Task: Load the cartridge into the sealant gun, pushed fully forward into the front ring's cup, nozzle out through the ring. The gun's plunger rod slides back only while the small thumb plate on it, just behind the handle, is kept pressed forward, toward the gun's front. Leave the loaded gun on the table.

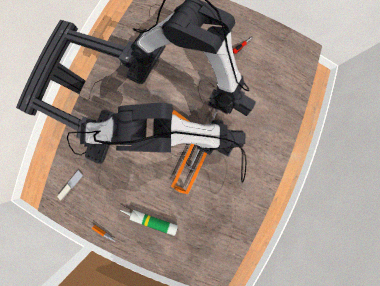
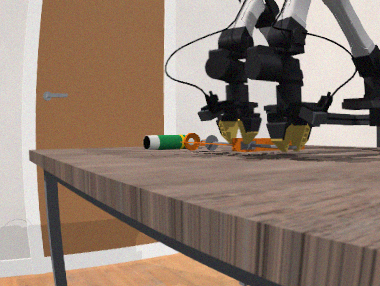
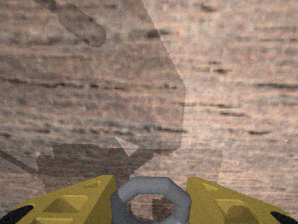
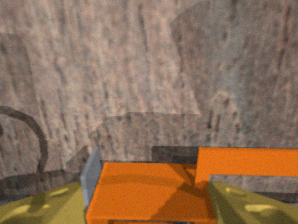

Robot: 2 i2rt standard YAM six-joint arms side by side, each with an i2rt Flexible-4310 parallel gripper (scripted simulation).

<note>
I see my left gripper, my right gripper and an orange sealant gun.
My left gripper also shows in image 3. My right gripper is seen too in image 4.
</note>
